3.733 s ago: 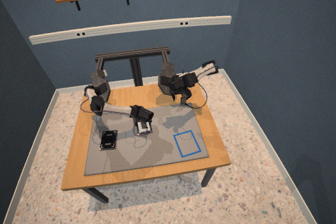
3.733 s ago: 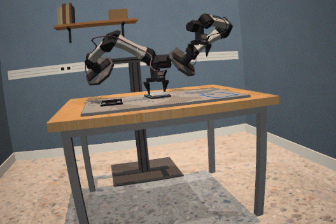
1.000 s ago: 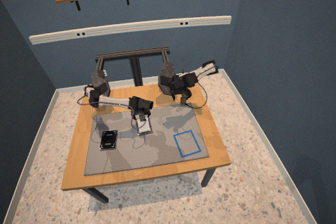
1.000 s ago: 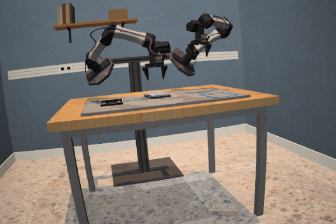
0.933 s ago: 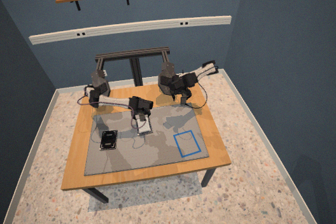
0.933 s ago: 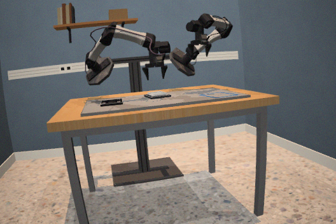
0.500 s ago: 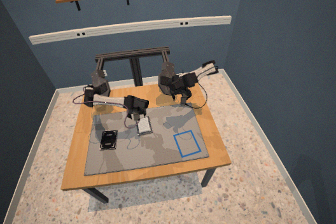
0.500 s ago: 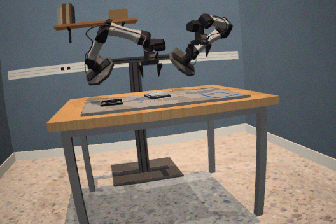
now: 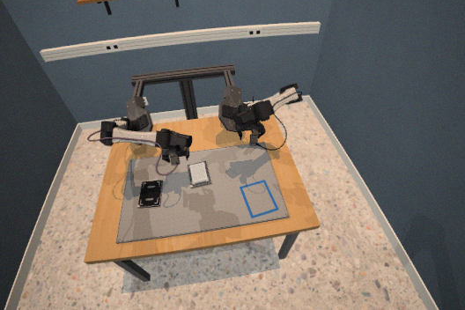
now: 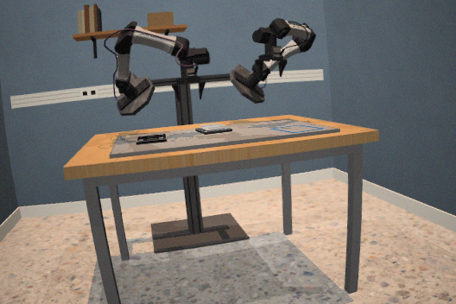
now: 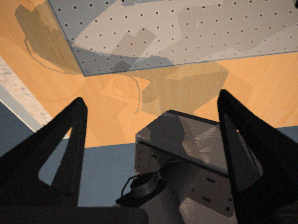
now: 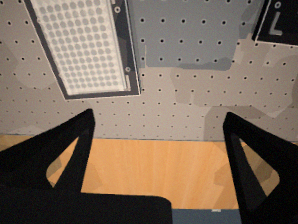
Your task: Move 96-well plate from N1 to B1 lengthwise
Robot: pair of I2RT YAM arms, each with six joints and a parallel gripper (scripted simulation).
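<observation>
My left gripper is now 300 mm to the left of the white 96-well plate, 210 mm above it and 30 mm short of it. From my left hand the other things lie so: black nest N1 (580 mm to the right, 230 mm below, 120 mm ahead); then grey perforated mat (300 mm to the right, 240 mm below, 110 mm ahead); then dark grey nest (300 mm to the right, 230 mm below, 30 mm ahead).
</observation>
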